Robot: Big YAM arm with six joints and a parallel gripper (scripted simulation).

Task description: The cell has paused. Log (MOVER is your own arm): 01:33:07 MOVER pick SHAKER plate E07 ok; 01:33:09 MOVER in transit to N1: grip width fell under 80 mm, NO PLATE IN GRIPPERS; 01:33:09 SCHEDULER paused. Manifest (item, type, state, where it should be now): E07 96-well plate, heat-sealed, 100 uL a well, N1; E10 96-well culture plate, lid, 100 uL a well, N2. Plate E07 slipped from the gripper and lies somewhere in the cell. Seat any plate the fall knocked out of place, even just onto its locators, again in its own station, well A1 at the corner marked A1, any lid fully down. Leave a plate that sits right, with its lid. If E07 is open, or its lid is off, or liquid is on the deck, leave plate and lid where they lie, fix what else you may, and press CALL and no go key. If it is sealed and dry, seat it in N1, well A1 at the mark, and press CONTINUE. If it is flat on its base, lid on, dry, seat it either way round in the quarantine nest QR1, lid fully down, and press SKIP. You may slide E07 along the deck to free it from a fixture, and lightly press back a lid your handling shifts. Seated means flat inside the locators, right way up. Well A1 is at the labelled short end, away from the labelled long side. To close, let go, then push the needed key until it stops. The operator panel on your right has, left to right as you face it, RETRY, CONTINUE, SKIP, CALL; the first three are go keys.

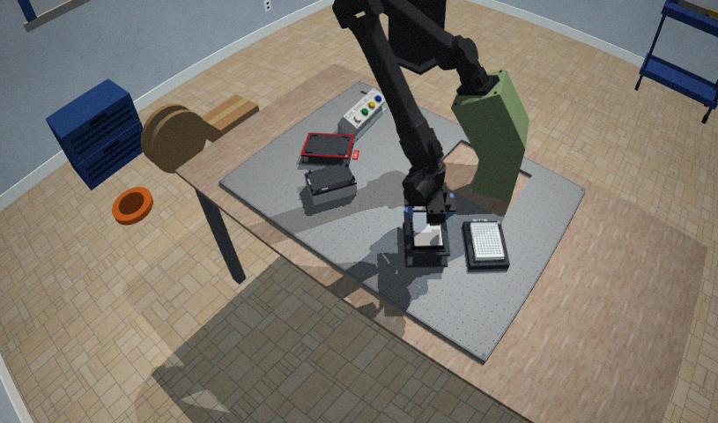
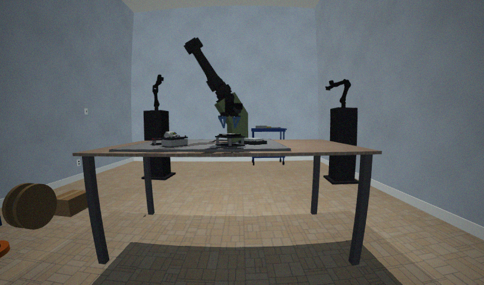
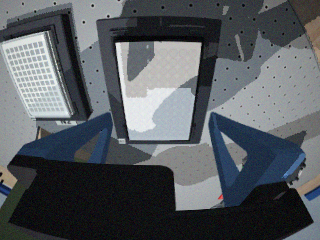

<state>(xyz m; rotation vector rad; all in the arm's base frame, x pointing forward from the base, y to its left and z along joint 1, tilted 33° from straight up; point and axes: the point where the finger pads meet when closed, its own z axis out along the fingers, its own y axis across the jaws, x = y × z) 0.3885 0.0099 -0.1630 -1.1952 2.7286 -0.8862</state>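
My hand is 5 cm above the plate E07. From my hand the other things lie so: grey retry key 24 cm behind, 50 cm to the right, 5 cm below; then yellow skip key 34 cm behind, 52 cm to the right, 5 cm below; then green continue key 29 cm behind, 51 cm to the right, 5 cm below.
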